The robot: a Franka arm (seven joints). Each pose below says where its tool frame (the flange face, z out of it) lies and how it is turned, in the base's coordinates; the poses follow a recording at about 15 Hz.
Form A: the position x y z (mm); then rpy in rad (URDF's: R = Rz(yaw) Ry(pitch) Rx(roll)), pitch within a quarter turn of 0, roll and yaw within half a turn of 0.
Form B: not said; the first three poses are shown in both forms.
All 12 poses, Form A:
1: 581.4, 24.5, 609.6, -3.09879, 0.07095, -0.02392
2: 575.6, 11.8, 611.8, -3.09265, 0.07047, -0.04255
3: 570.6, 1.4, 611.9, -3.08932, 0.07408, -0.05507
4: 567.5, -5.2, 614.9, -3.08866, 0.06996, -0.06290
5: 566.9, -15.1, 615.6, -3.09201, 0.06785, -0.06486
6: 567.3, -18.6, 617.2, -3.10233, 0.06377, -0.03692
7: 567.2, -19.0, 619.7, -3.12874, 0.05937, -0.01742
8: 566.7, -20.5, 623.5, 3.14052, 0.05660, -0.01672
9: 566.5, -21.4, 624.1, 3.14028, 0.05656, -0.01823
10: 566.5, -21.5, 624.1, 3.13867, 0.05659, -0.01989
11: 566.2, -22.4, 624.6, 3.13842, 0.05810, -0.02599
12: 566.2, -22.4, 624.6, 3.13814, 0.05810, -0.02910
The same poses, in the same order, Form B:
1: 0.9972, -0.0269, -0.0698, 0.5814; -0.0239, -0.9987, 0.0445, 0.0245; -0.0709, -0.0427, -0.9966, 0.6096; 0, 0, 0, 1
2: 0.9966, -0.0459, -0.0682, 0.5756; -0.0424, -0.9978, 0.0519, 0.0118; -0.0704, -0.0488, -0.9963, 0.6118; 0, 0, 0, 1
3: 0.9957, -0.0588, -0.0709, 0.5706; -0.0549, -0.9969, 0.0562, 0.0014; -0.0740, -0.0521, -0.9959, 0.6119; 0, 0, 0, 1
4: 0.9956, -0.0665, -0.0663, 0.5675; -0.0627, -0.9964, 0.0572, -0.0052; -0.0699, -0.0528, -0.9962, 0.6149; 0, 0, 0, 1
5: 0.9956, -0.0681, -0.0644, 0.5669; -0.0647, -0.9965, 0.0538, -0.0151; -0.0678, -0.0494, -0.9965, 0.6156; 0, 0, 0, 1
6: 0.9973, -0.0394, -0.0622, 0.5673; -0.0368, -0.9985, 0.0416, -0.0186; -0.0637, -0.0392, -0.9972, 0.6172; 0, 0, 0, 1
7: 0.9981, -0.0182, -0.0591, 0.5672; -0.0174, -0.9998, 0.0139, -0.0190; -0.0593, -0.0128, -0.9982, 0.6197; 0, 0, 0, 1
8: 0.9983, -0.0167, -0.0566, 0.5667; -0.0167, -0.9999, -0.0001, -0.0205; -0.0566, 0.0011, -0.9984, 0.6235; 0, 0, 0, 1
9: 0.9982, -0.0182, -0.0565, 0.5665; -0.0182, -0.9998, -0.0003, -0.0214; -0.0565, 0.0013, -0.9984, 0.6241; 0, 0, 0, 1
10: 0.9982, -0.0197, -0.0566, 0.5665; -0.0199, -0.9998, -0.0018, -0.0215; -0.0566, 0.0029, -0.9984, 0.6241; 0, 0, 0, 1
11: 0.9980, -0.0258, -0.0581, 0.5662; -0.0259, -0.9997, -0.0017, -0.0224; -0.0581, 0.0032, -0.9983, 0.6246; 0, 0, 0, 1
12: 0.9979, -0.0289, -0.0581, 0.5662; -0.0290, -0.9996, -0.0018, -0.0224; -0.0581, 0.0034, -0.9983, 0.6246; 0, 0, 0, 1
